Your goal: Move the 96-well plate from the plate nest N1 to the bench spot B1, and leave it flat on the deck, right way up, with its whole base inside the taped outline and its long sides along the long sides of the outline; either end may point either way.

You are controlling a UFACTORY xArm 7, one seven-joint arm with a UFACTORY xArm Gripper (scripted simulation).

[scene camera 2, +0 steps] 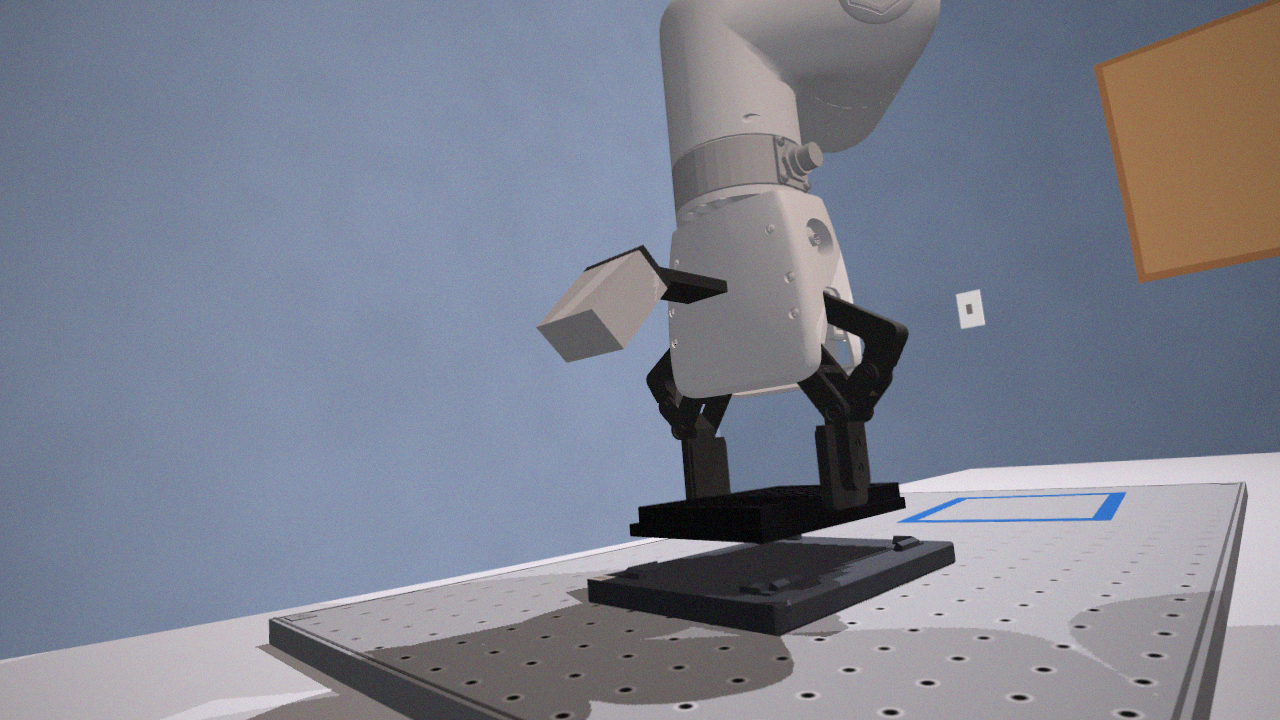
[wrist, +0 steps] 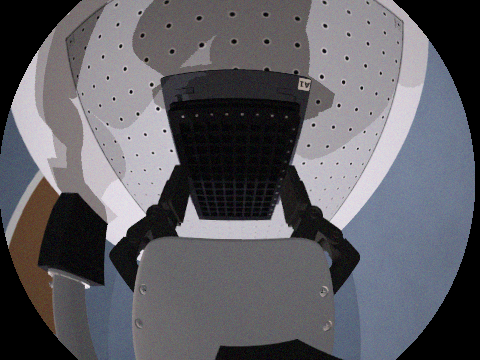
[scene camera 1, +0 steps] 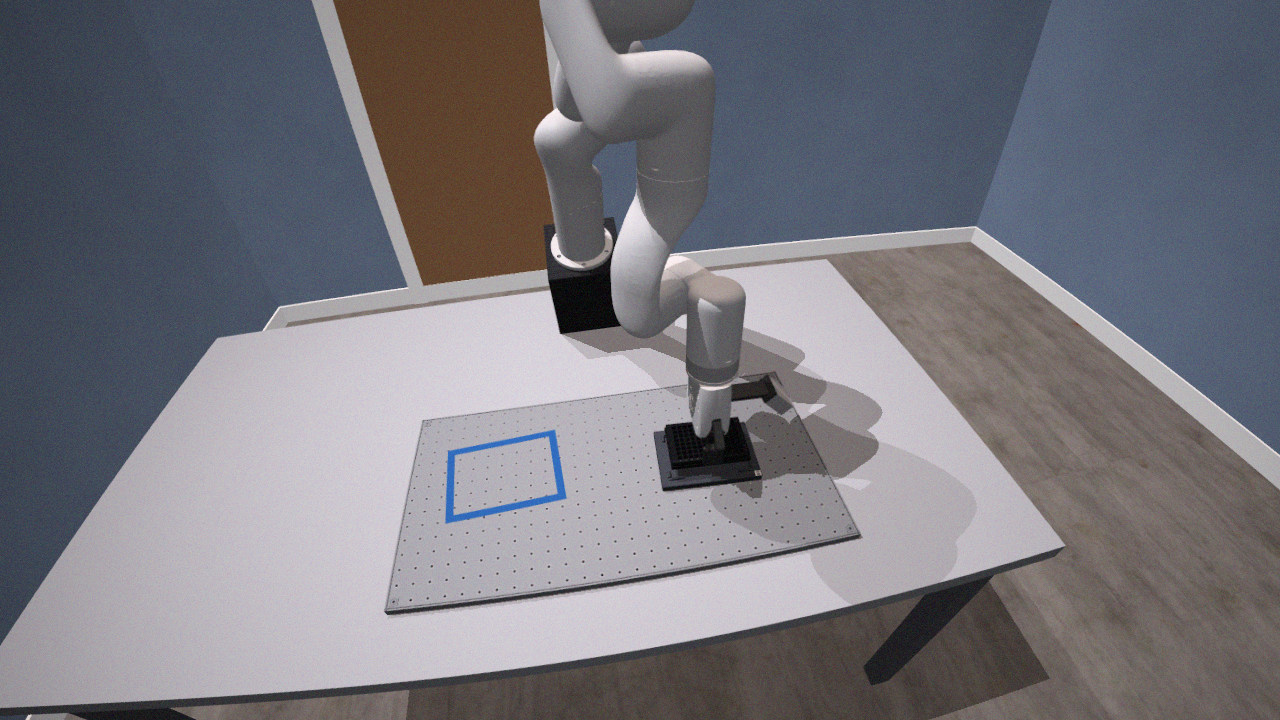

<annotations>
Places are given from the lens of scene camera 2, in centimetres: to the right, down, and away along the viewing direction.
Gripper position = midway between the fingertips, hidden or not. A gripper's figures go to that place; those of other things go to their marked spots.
my gripper (scene camera 2: 772,507): 7, 8, 35
black 96-well plate (scene camera 2: 797,509): 7, 7, 30
dark plate nest N1 (scene camera 2: 839,572): 9, 10, 30
</annotations>
